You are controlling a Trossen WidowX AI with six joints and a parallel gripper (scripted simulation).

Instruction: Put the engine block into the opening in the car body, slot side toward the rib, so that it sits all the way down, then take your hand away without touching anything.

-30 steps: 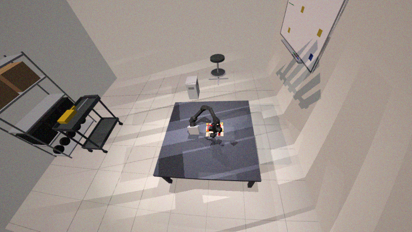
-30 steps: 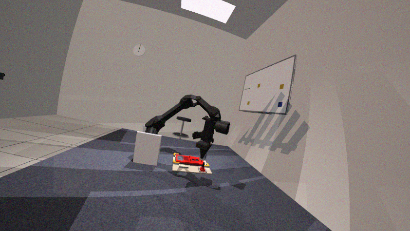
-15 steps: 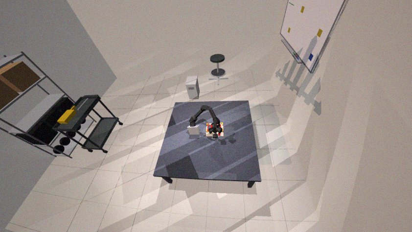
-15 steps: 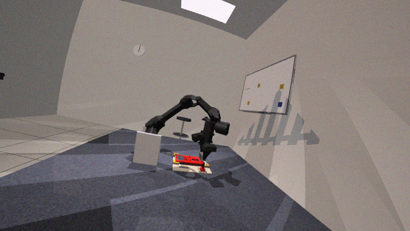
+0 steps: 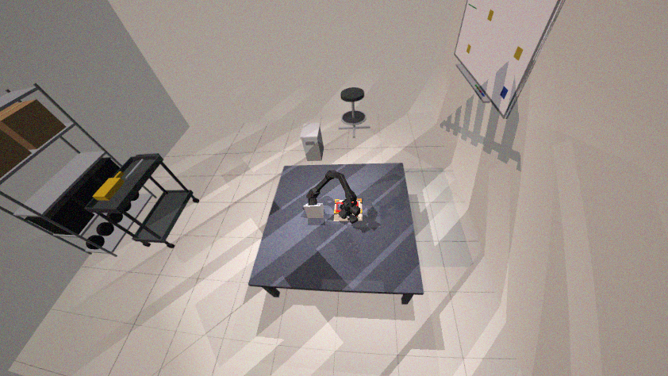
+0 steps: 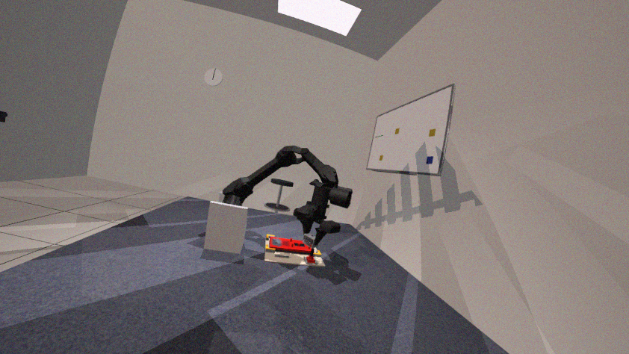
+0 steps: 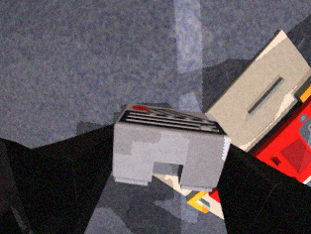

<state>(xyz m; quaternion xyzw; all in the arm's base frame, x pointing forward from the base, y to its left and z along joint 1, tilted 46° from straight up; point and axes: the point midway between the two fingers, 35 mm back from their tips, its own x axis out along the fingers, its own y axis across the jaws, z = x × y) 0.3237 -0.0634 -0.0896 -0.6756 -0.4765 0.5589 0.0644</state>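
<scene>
The grey engine block is 10 mm above my gripper tip. Also, from my gripper tip: cream base plate (30 mm behind, 180 mm to the left, 120 mm below).
</scene>
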